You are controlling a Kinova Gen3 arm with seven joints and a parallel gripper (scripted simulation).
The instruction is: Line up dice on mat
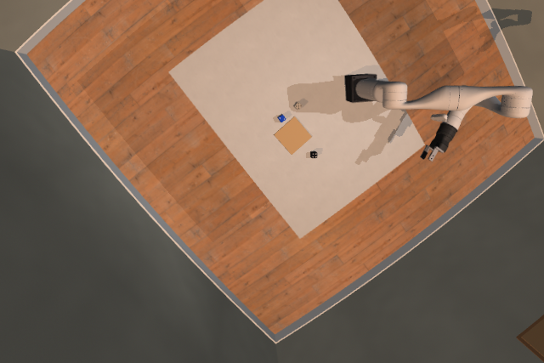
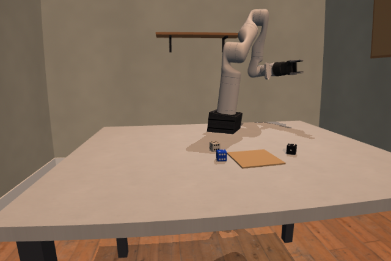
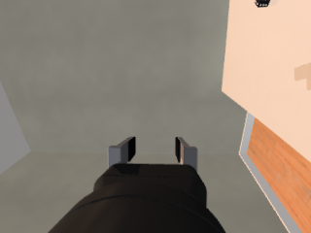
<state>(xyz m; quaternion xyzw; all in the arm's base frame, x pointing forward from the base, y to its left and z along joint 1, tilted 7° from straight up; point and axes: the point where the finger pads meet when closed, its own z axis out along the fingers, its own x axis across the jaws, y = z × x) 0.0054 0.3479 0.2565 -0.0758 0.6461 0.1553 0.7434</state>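
Right now my hand is 28 cm short of the white die, 51 cm to the left of it and 29 cm above it. Round my hand: mat: 39 cm ahead, 41 cm to the right, 31 cm below; blue die: 38 cm ahead, 51 cm to the right, 29 cm below.
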